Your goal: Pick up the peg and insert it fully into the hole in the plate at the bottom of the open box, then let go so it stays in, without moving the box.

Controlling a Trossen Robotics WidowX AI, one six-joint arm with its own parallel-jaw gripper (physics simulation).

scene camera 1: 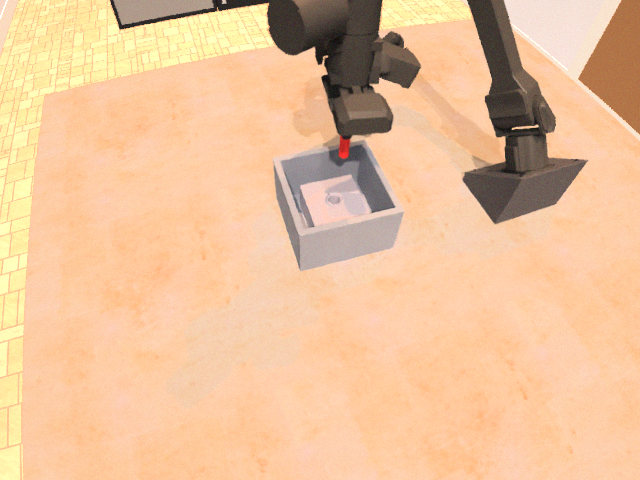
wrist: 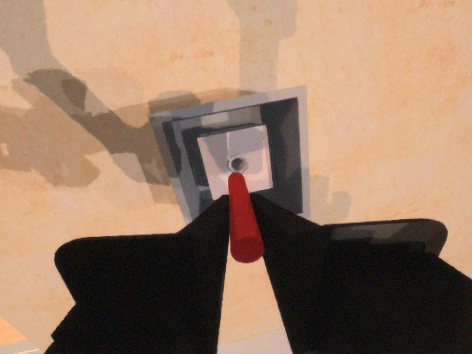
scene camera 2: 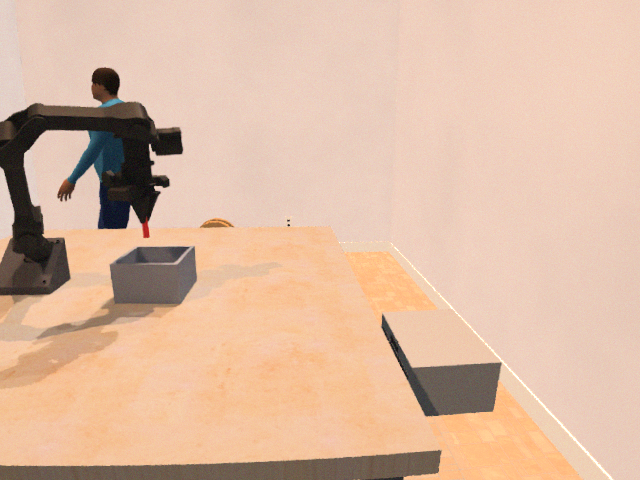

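Seen in the pictures: gripper, between the fingertips: (wrist: 239,200) (scene camera 2: 144,222); arm's base, origin of its link: (scene camera 1: 528,169) (scene camera 2: 39,251).
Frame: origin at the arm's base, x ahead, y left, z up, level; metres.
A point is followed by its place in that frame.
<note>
A red peg (scene camera 1: 344,147) {x 0.320, y -0.064, z 0.074 m} (scene camera 2: 146,228) {x 0.322, y -0.076, z 0.077 m} (wrist: 241,215) {x 0.310, y -0.072, z 0.118 m} is held nearly upright, its lower end above the box rim in scene camera 2. My gripper (scene camera 2: 145,221) {x 0.317, y -0.071, z 0.091 m} (wrist: 239,200) {x 0.317, y -0.071, z 0.091 m} is shut on the peg; in scene camera 1 the wrist parts hide the fingertips. The grey open box (scene camera 1: 347,241) {x 0.339, y 0.020, z -0.036 m} (scene camera 2: 145,284) {x 0.328, y -0.140, z -0.042 m} (wrist: 306,150) {x 0.321, y 0.018, z 0.007 m} stands on the table below the gripper. The pale plate (scene camera 1: 323,209) {x 0.354, y -0.047, z -0.033 m} (wrist: 212,175) {x 0.337, y -0.098, z -0.033 m} lies at the box bottom, with its round hole (scene camera 1: 333,199) {x 0.328, y -0.069, z -0.042 m} (wrist: 238,164) near the middle. In the wrist view the peg's far end shows just below the hole.
The arm's dark base (scene camera 1: 522,191) {x 0.036, y 0.035, z -0.006 m} (scene camera 2: 35,273) {x 0.012, y -0.050, z -0.043 m} stands on the table (scene camera 1: 206,335) {x 0.575, y 0.077, z -0.090 m} (scene camera 2: 248,361) {x 0.591, y -0.404, z -0.091 m} beside the box. A grey block-shaped cabinet (scene camera 2: 454,387) stands on the floor past the table edge. A person in a blue top (scene camera 2: 105,155) stands behind the arm.
</note>
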